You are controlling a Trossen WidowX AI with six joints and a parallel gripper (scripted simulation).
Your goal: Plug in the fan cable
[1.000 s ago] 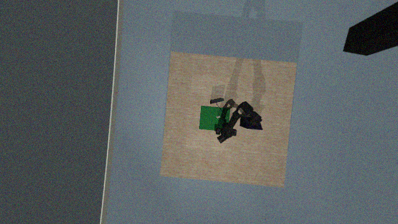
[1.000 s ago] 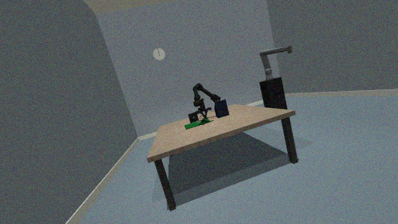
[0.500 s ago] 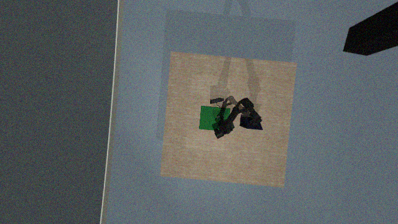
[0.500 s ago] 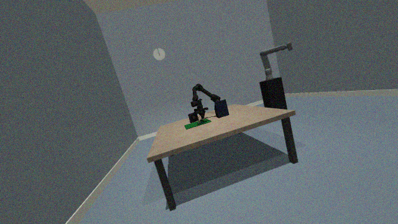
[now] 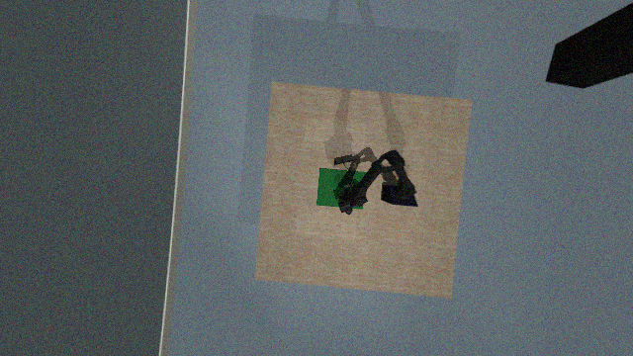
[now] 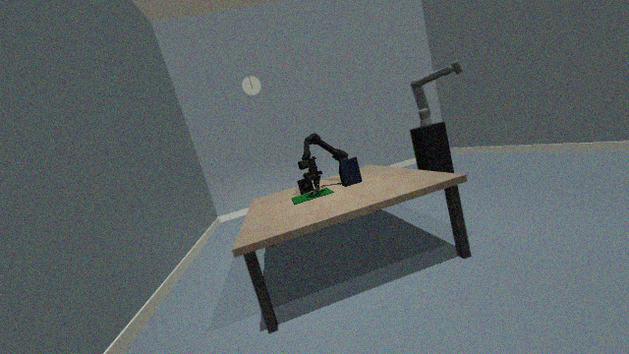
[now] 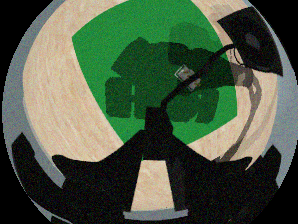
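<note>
Right now my gripper tip is 30 mm short of the white fan header, 70 mm to the left of it and 70 mm above it. From my gripper tip the other things lie so: green board 70 mm ahead, 40 mm to the right, 80 mm below; dark fan 90 mm ahead, 210 mm to the right, 10 mm below; dark plug 10 mm ahead, 10 mm above.
</note>
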